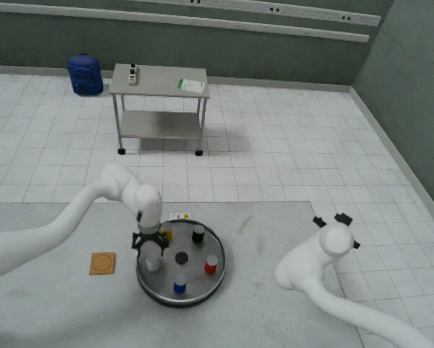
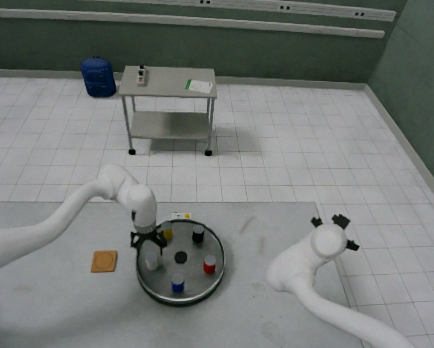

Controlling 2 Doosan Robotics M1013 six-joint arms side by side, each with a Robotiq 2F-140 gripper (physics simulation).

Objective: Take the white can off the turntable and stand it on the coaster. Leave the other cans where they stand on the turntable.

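Frame: origin at the left arm's base, x ahead, y left, z up, level; centimetres.
Seen in the pictures: left gripper, between the fingertips: (image 1: 150, 253) (image 2: 150, 252).
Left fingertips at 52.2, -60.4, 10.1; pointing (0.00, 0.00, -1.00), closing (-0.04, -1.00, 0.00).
Observation:
Pixels of each thing's top centre, then the offset from my left fingertips to it, as dx, dy, dz. "pt": a spot on its surface instead.
- white can, centre of its top: (image 1: 152, 257) (image 2: 151, 256) -3.7, -0.8, +4.0
- round grey turntable, a spot on its surface: (image 1: 162, 286) (image 2: 160, 285) pt -13.4, -4.7, -4.9
- coaster, centre of its top: (image 1: 102, 262) (image 2: 103, 260) +1.7, +22.4, -8.9
- yellow can, centre of its top: (image 1: 166, 226) (image 2: 166, 225) +11.7, -7.4, +4.0
- black can, centre of its top: (image 1: 199, 229) (image 2: 198, 228) +9.2, -22.3, +4.0
- red can, centre of its top: (image 1: 212, 260) (image 2: 210, 260) -6.9, -26.6, +4.0
- blue can, centre of its top: (image 1: 180, 279) (image 2: 177, 278) -14.5, -12.2, +4.0
- small label, a spot on its surface: (image 1: 180, 216) (image 2: 181, 216) pt +22.3, -14.8, -4.3
The white can (image 1: 153, 263) (image 2: 151, 261) stands upright at the left of the round grey turntable (image 1: 162, 286) (image 2: 160, 285). The coaster (image 1: 102, 263) (image 2: 104, 261), a square brown piece with a circle on it, lies to the left of the turntable. My left gripper (image 1: 149, 252) (image 2: 148, 250) is open and empty, pointing down over the turntable's left part, near and above the white can. Its height above the can is hard to tell. My right gripper (image 1: 337, 232) (image 2: 334, 233) is open and empty, far to the right, partly hidden by its wrist.
On the turntable stand a yellow can (image 1: 167, 233) (image 2: 167, 231) beside the left gripper, a black can (image 1: 198, 236) (image 2: 198, 235), a red can (image 1: 211, 266) (image 2: 209, 266) and a blue can (image 1: 180, 286) (image 2: 178, 285). A small label (image 1: 180, 216) (image 2: 181, 216) lies behind the turntable.

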